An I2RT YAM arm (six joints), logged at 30 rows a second.
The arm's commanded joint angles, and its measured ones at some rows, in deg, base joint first. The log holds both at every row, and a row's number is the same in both.
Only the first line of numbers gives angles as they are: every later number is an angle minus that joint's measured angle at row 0.
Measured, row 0:
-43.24 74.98 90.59 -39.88 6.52 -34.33
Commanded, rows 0 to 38:
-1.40 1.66 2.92 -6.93 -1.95 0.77
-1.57 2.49 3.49 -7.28 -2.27 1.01
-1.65 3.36 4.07 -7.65 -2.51 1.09
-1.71 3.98 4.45 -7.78 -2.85 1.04
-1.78 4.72 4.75 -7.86 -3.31 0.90
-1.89 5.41 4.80 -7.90 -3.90 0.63
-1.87 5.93 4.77 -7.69 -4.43 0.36
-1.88 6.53 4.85 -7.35 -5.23 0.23
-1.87 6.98 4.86 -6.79 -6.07 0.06
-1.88 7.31 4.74 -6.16 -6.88 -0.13
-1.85 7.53 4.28 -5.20 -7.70 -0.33
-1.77 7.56 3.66 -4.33 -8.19 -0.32
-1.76 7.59 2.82 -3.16 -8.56 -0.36
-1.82 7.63 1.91 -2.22 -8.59 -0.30
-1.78 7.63 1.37 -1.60 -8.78 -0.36
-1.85 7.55 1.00 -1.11 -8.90 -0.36
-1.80 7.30 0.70 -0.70 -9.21 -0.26
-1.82 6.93 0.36 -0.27 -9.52 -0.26
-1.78 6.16 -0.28 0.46 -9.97 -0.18
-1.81 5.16 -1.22 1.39 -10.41 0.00
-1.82 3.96 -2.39 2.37 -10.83 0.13
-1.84 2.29 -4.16 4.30 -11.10 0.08
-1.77 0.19 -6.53 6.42 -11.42 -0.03
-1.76 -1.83 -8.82 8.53 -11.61 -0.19
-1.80 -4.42 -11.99 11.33 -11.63 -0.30
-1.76 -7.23 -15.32 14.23 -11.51 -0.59
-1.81 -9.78 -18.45 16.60 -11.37 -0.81
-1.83 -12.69 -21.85 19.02 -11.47 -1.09
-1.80 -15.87 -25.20 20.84 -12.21 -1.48
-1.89 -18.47 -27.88 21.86 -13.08 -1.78
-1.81 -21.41 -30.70 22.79 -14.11 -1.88
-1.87 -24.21 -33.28 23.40 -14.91 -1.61
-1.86 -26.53 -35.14 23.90 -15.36 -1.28
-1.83 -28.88 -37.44 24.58 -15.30 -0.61
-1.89 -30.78 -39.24 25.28 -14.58 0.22
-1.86 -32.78 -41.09 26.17 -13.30 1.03
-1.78 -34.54 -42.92 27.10 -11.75 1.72
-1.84 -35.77 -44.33 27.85 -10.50 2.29
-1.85 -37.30 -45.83 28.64 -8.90 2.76
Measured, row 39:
-1.51 -34.86 -43.13 23.80 -11.69 0.70
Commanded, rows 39 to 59:
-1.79 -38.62 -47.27 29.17 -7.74 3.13
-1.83 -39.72 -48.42 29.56 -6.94 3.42
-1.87 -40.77 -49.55 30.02 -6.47 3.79
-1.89 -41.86 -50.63 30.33 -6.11 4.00
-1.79 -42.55 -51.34 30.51 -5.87 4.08
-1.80 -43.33 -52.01 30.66 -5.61 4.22
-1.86 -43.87 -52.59 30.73 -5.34 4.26
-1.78 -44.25 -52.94 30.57 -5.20 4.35
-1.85 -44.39 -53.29 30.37 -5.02 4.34
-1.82 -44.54 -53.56 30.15 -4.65 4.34
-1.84 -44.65 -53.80 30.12 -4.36 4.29
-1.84 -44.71 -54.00 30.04 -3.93 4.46
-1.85 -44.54 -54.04 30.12 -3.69 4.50
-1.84 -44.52 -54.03 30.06 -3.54 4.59
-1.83 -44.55 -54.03 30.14 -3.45 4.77
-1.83 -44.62 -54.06 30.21 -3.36 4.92
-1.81 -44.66 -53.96 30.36 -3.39 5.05
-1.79 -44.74 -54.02 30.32 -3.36 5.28
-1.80 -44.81 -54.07 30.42 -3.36 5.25
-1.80 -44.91 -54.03 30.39 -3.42 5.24
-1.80 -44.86 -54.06 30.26 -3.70 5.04
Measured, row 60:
-1.51 -44.19 -53.49 28.74 -4.04 4.51
